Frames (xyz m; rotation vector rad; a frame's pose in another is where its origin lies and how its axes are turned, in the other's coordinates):
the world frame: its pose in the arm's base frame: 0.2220 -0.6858 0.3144 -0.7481 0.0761 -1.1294
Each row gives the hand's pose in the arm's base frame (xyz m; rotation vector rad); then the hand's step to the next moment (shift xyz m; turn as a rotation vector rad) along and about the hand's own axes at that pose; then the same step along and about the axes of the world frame.
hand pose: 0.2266 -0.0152 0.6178 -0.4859 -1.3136 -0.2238
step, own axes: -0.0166 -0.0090 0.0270 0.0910 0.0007 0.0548
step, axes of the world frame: -0.0193 -0.0189 -0.0188 -0.0117 -0.0672 0.0814
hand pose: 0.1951 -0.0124 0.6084 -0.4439 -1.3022 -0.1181
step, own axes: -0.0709 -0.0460 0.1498 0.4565 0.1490 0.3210
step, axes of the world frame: -0.0880 -0.1180 -0.0890 -0.1902 -0.2843 0.4654
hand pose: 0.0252 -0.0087 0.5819 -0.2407 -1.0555 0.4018
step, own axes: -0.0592 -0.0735 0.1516 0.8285 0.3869 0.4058
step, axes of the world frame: 0.0282 -0.1637 -0.0655 -0.4129 -0.3157 0.8548
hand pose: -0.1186 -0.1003 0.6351 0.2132 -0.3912 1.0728
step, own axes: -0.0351 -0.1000 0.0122 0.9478 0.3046 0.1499
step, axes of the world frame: 0.0983 0.0400 -0.0113 -0.5146 -0.0399 0.8644
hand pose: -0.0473 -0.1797 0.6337 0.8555 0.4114 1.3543
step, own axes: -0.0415 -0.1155 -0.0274 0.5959 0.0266 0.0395
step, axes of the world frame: 0.0134 0.0973 -0.0785 -0.3544 0.1266 0.4645
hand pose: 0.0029 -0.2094 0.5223 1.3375 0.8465 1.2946
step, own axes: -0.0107 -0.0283 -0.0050 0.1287 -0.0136 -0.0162
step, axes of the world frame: -0.0073 0.0153 -0.0255 -0.1001 0.0254 0.0797
